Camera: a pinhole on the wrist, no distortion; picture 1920 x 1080 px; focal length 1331.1 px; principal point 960.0 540.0 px. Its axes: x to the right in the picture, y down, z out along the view. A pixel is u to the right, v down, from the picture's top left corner.
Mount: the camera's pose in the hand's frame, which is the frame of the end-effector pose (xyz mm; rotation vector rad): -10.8 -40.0 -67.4 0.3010 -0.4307 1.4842
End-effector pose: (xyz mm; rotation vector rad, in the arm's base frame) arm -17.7 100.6 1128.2 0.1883 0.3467 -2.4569
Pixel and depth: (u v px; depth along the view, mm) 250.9 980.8 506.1
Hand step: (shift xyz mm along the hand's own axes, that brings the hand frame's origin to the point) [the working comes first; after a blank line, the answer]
In the camera's frame: -269.6 167.6 506.1

-233.4 -495.8 248.3
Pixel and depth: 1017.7 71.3 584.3
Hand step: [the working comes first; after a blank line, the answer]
In the camera's frame: 25.3 -205.7 584.3

140.6 -295.1 477.0
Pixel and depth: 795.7 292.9 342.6
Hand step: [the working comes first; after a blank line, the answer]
In the camera's frame: -42.3 -63.6 342.6

19.3 -236.4 222.0
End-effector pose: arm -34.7 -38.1 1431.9 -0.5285 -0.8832 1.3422
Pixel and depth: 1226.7 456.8 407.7
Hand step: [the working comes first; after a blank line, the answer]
In the camera's frame: 81.7 -25.5 407.7

-20.5 -152.6 333.6
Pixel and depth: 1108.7 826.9 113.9
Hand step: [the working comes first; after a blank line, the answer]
In the camera's frame: 12.7 24.5 113.9

-45.4 -78.2 37.9
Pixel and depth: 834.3 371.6 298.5
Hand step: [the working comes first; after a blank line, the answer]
In the camera's frame: -28.2 -37.8 298.5

-1.8 -202.1 187.5
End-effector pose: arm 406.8 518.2 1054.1 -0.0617 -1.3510 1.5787
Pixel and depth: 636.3 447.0 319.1
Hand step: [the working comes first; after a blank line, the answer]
In the camera's frame: -77.6 -22.3 319.1

-20.7 -254.3 182.3
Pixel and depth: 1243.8 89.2 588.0
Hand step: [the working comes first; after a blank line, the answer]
In the camera's frame: 125.4 -199.1 588.0

137.0 -207.2 525.3
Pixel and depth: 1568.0 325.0 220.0
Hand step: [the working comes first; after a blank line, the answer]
In the camera's frame: 100.5 -35.5 220.0

7.5 -52.1 176.1
